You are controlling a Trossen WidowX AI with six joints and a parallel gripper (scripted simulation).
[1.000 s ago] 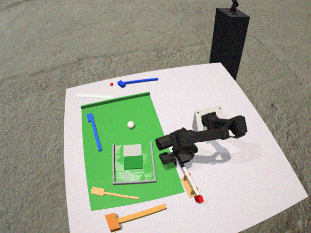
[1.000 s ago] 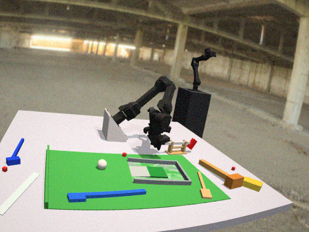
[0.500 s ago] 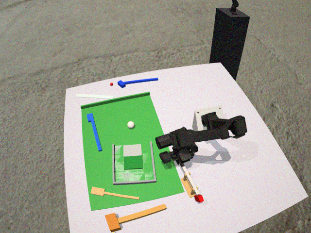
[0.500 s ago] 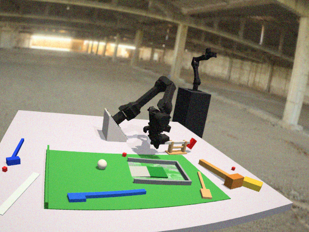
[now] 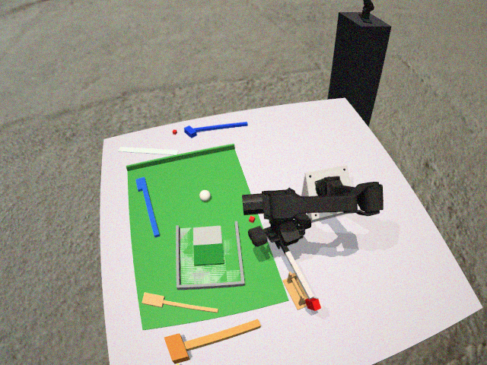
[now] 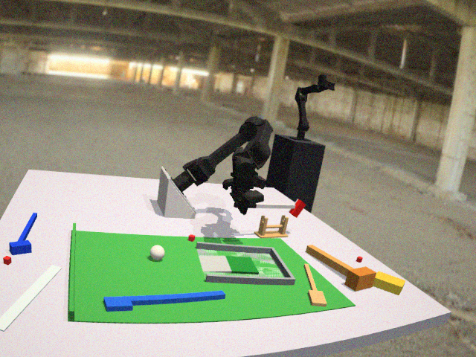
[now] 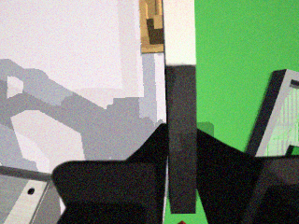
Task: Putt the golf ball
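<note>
Now: gripper tip 110 mm to the right of the red putter, 20 mm below it and 10 mm past it. Round my gripper tip: wooden rack: 140 mm to the left, 50 mm below, 10 mm behind; green wall: 590 mm to the right, 210 mm ahead, 70 mm below; white golf ball: 340 mm to the right, 160 mm ahead, 60 mm below.
</note>
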